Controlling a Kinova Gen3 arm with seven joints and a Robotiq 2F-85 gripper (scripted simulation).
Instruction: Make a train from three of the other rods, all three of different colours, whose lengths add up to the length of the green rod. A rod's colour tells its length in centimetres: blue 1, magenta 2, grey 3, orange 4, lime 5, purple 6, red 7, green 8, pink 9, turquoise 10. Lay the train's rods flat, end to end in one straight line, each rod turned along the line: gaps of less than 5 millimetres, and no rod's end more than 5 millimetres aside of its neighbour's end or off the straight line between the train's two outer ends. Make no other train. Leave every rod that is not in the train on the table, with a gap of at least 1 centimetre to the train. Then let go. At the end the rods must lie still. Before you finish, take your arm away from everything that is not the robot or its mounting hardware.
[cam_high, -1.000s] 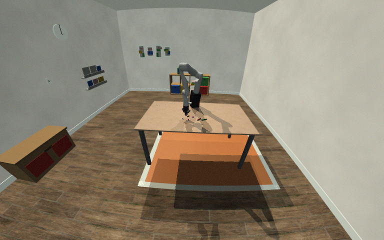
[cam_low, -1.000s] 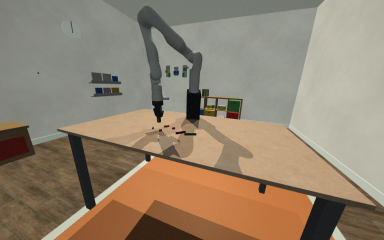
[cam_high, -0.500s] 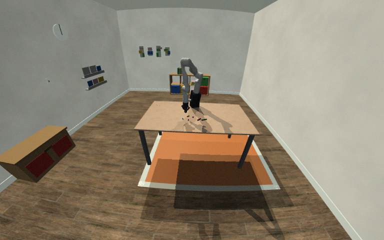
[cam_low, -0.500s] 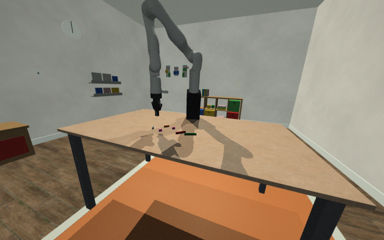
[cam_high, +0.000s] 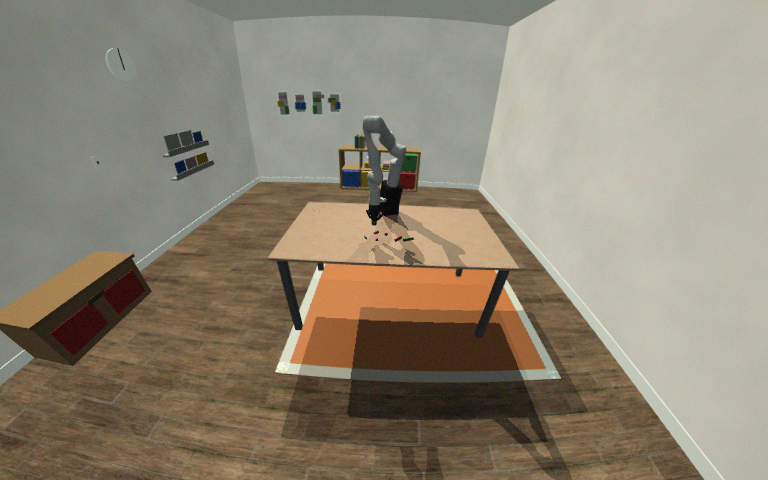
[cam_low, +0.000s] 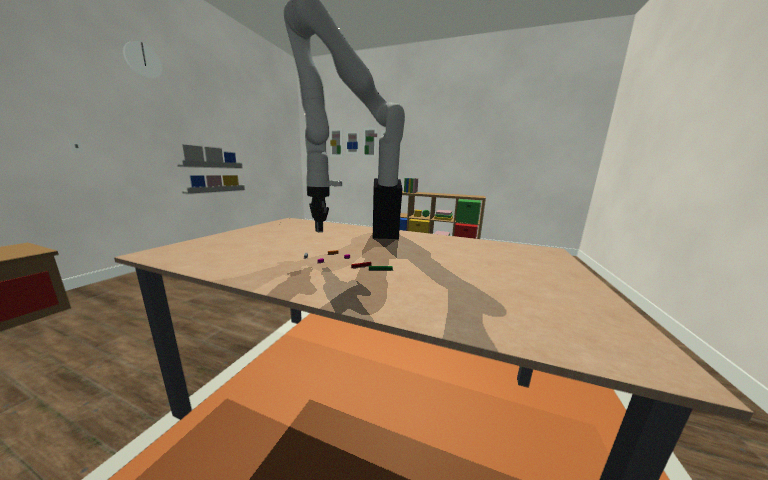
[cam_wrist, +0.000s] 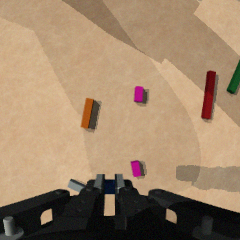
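Now: hand 24 cm to the right of the green rod, 11 cm above it and 1 cm short of it. Round my hand: grey rod (11 cm below, 6 cm to the right); then blue rod (1 cm below); then orange rod (11 cm below, 7 cm behind, 1 cm to the left).
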